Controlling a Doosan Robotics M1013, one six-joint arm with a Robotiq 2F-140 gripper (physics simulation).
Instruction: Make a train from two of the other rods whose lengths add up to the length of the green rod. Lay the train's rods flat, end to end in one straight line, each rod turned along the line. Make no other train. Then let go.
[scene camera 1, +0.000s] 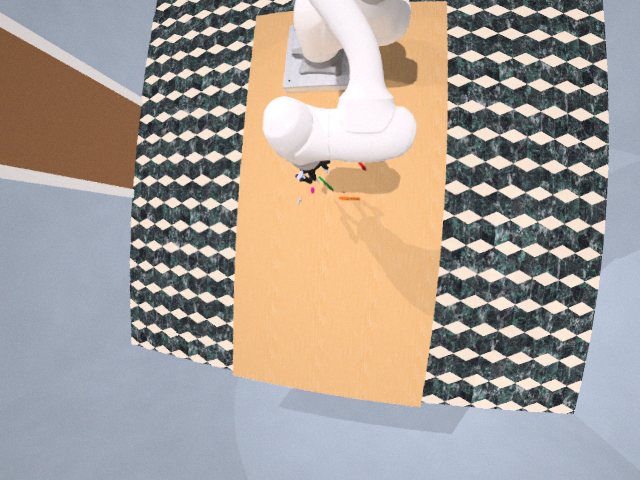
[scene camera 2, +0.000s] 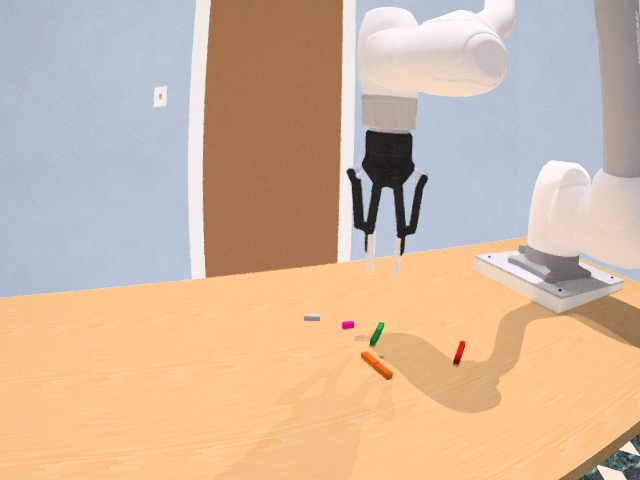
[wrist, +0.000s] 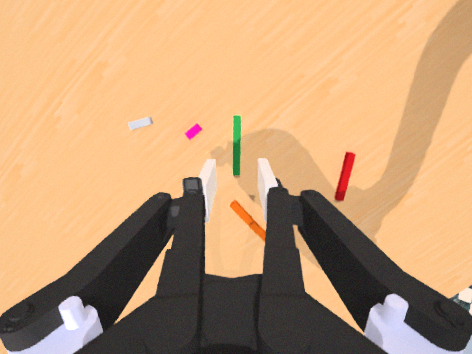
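Seen in the pictures: gripper, fingertip midpoint: (scene camera 1: 321, 176) (scene camera 2: 383, 272) (wrist: 237, 173); arm's base at its link origin: (scene camera 1: 323, 56) (scene camera 2: 549, 269).
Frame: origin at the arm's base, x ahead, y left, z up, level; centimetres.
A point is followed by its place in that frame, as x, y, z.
The green rod (scene camera 1: 325, 183) @(53.6, 8.9, -2.4) (scene camera 2: 376, 333) @(54.0, 9.7, -2.4) (wrist: 236, 145) @(53.3, 8.6, -2.4) lies flat on the table. Two orange rods (scene camera 1: 349, 198) @(58.4, 19.8, -2.4) (scene camera 2: 376, 365) @(58.8, 20.2, -2.5) (wrist: 245, 215) @(58.3, 17.8, -2.4) lie flat, end to end in one straight line, with a fine seam between them. A red rod (scene camera 1: 361, 165) @(44.7, 22.2, -2.4) (scene camera 2: 459, 352) @(44.1, 22.0, -2.4) (wrist: 345, 176) @(43.5, 21.0, -2.4) lies apart on the robot's side. A short magenta rod (scene camera 1: 312, 190) @(57.1, 3.9, -2.4) (scene camera 2: 347, 324) @(57.3, 4.3, -2.5) (wrist: 193, 131) @(56.8, 3.8, -2.4) and a light grey rod (scene camera 1: 298, 200) @(62.0, -1.3, -2.4) (scene camera 2: 311, 317) @(62.3, -0.8, -2.7) (wrist: 140, 123) @(61.9, -1.1, -2.4) lie separately beyond the green one. My gripper (scene camera 2: 383, 273) @(53.4, 9.1, 8.5) (wrist: 237, 173) @(53.4, 9.1, 8.5) is open and empty, fingers pointing down, well above the table.
The wooden table (scene camera 1: 330, 310) @(105.4, 18.9, -3.4) (scene camera 2: 155, 382) @(92.8, 16.3, -3.4) bears the rods and the arm's base plate (scene camera 1: 315, 82) @(12.4, -1.2, 0.6) (scene camera 2: 555, 302) @(12.4, 15.0, -1.3). The arm's shadow falls across the table near the rods. A brown door (scene camera 2: 271, 134) and a blue wall stand behind the table.
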